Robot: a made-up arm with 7 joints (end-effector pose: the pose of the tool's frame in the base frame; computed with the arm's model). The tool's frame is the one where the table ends. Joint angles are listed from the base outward.
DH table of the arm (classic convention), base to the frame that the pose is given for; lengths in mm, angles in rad. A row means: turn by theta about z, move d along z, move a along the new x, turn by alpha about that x. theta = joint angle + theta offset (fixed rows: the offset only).
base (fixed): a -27.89; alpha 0; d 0; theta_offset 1.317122
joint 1: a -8; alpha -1.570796; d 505; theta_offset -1.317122
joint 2: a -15; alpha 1.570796; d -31; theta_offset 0
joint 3: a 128; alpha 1.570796; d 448; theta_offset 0
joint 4: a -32; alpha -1.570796; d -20; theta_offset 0
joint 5: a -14; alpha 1.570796; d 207; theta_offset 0
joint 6: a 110; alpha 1.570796; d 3; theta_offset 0
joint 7: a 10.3; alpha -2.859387; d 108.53; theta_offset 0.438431
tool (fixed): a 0; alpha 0; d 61.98; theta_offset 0.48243
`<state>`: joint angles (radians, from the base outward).
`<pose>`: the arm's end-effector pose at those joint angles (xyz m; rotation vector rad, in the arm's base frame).
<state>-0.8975 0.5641 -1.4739 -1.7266 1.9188 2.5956 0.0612</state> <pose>-0.2579 -0.4529 0.8410 0.5552 1.9678 2.0352</pose>
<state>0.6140 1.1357 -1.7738 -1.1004 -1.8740 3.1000 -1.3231</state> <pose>0.6669 -0.0637 0.6825 1.3556 -2.2455 -1.3356</pose>
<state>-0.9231 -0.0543 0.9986 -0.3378 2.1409 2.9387 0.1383</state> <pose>0.1999 -0.0381 1.2074 2.8746 -1.2547 -0.1490</pose>
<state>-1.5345 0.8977 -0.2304 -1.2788 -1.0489 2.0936 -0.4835</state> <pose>-0.0733 -0.7545 0.5601 -0.1812 0.8003 -0.5724</pose>
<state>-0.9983 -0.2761 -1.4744 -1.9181 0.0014 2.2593 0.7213</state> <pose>-0.4568 -0.2080 0.9049 0.3798 1.0338 2.8682</pose>
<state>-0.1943 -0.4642 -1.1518 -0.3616 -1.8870 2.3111 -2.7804</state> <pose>-0.2607 -0.2076 1.2426 0.0088 1.7876 -0.1520</pose>
